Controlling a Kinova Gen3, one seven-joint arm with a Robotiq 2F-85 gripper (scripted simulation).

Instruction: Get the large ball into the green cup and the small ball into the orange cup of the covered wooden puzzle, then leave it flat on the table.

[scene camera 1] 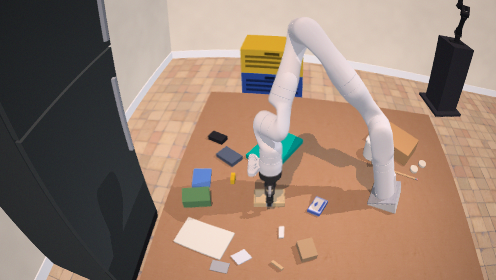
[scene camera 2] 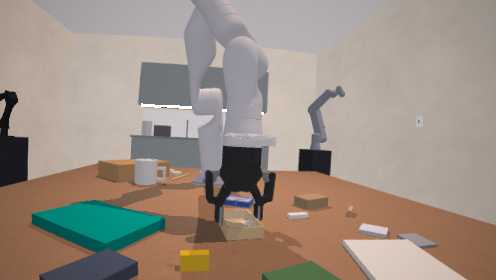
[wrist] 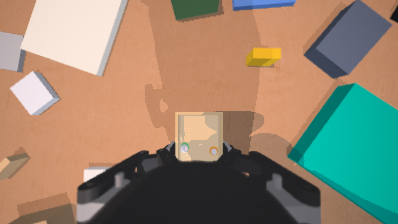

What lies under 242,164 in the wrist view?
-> The gripper.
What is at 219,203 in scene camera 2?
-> The gripper.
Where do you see a cream board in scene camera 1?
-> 209,240
